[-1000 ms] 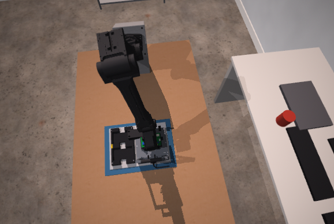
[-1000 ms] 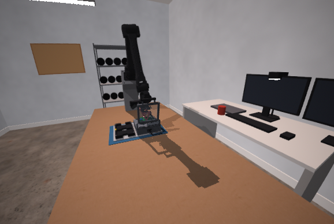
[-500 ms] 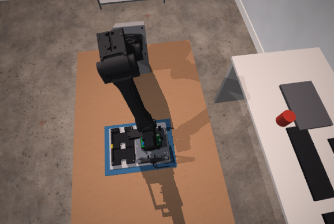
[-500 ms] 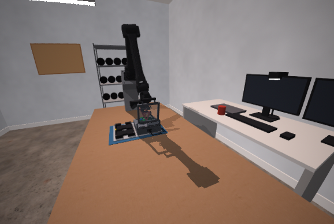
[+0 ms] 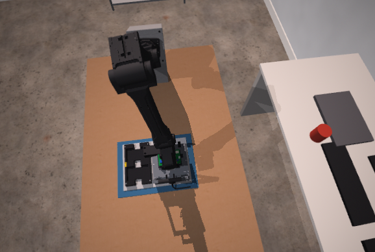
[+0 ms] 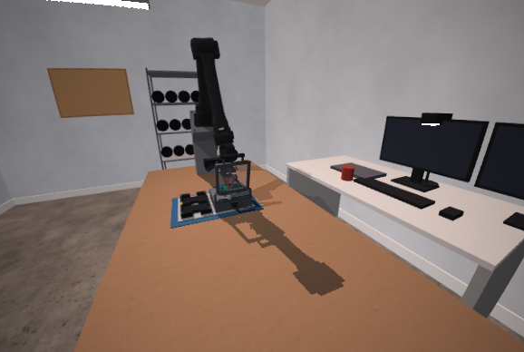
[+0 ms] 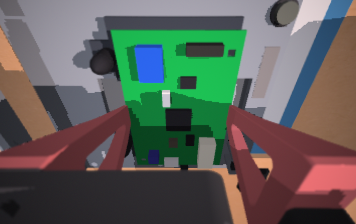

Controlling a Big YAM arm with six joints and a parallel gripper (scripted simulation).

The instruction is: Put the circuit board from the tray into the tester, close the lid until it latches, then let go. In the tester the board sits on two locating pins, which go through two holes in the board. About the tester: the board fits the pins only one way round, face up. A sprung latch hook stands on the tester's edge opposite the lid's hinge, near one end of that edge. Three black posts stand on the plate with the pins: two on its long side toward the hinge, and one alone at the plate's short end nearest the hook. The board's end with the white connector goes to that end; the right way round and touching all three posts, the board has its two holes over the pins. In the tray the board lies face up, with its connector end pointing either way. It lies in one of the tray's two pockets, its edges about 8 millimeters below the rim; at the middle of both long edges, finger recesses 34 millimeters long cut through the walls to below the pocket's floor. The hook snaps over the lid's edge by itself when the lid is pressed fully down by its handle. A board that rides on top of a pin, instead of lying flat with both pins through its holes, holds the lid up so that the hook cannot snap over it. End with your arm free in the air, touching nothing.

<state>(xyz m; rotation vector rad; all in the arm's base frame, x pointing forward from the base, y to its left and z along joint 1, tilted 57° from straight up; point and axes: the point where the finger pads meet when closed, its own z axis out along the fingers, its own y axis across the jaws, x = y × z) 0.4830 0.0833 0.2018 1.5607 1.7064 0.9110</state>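
The green circuit board lies right at my hand. Also, from my hand: clear lid (13 cm ahead, 2 cm to the left, 10 cm above).
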